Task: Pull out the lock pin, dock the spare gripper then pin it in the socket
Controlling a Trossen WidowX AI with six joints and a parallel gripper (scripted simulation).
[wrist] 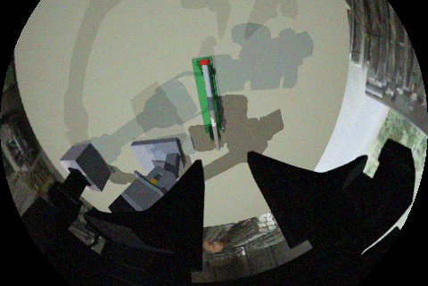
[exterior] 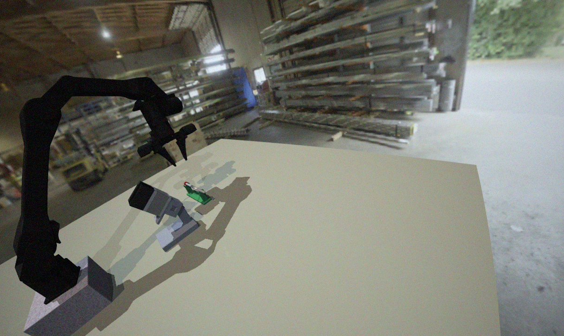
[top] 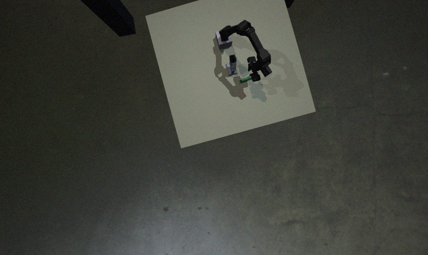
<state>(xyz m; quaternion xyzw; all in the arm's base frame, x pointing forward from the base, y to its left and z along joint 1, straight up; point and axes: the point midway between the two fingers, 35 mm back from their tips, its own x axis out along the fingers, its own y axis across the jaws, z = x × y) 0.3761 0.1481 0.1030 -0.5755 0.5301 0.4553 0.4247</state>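
The green cradle lies 10 mm to the left of my gripper tip and 120 mm below it. From my gripper tip the other things lie so: mount 110 mm behind, 110 mm to the right, 90 mm below; then dark grey spare gripper 120 mm behind, 110 mm to the right, 20 mm below.
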